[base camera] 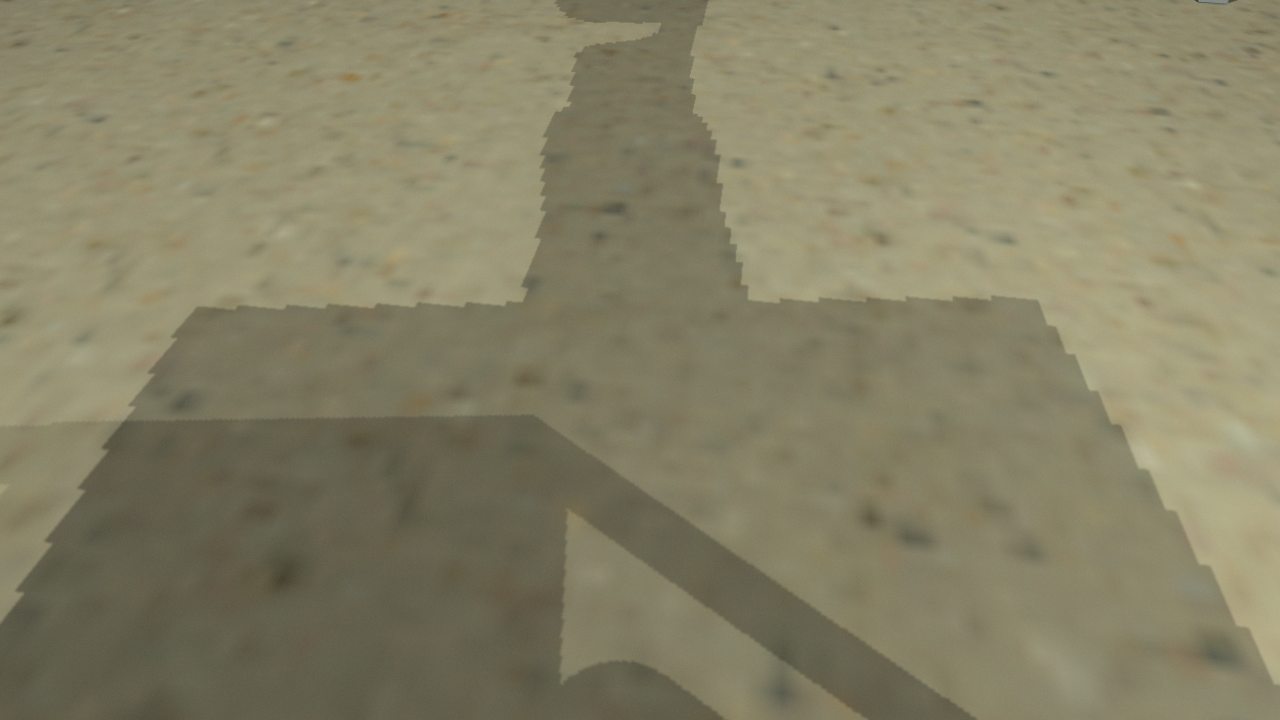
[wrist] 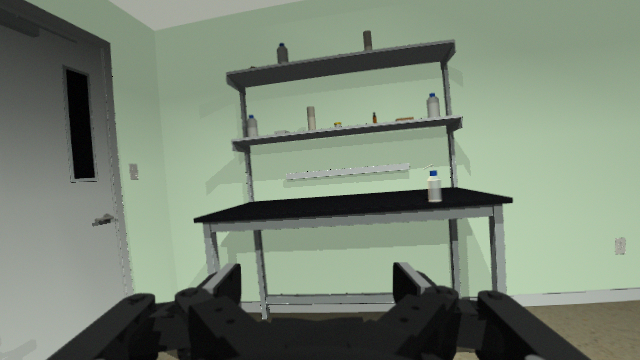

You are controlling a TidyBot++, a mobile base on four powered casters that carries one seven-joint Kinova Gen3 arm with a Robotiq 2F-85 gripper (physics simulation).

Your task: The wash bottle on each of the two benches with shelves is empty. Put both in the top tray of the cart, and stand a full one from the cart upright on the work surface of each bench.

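Places are measured from the arm's base along level axes (x back, y right, z up), in centimetres.
Where they show: gripper, fingertip midpoint: (wrist: pixel 317 280).
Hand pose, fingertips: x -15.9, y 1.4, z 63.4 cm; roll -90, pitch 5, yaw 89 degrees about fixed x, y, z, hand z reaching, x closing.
Note:
Each offset is from my fingertips to the top centre of the thing. Level surfaces: height alone.
A bench with shelves (wrist: pixel 360 219) stands against the green wall in the wrist view, with a black work surface. A pale bottle with a blue cap @(dy +56.1, dx -110.1, dz +5.7 cm) (wrist: pixel 434 189) stands upright near the right end of that surface. A thin pale piece, like a spout tip, shows just above the cap; whether it belongs to this bottle is too small to tell. My gripper (wrist: pixel 317 280) is open and empty, well short of the bench. The cart and the second bench do not show in either view.
Blue-capped bottles @(dy +83.2, dx -159.9, dz +51.8 cm) (wrist: pixel 433 106) @(dy -39.9, dx -182.6, dz +51.8 cm) (wrist: pixel 252 126) @(dy -13.0, dx -173.6, dz +97.5 cm) (wrist: pixel 282 53) and small items stand on the bench's two shelves. A grey door (wrist: pixel 45 150) is at the left. In the base view, shadows cross the speckled floor @(dz -103.1 cm) (base camera: pixel 268 179), and a small grey object (base camera: pixel 1214 1) shows at the top right edge.

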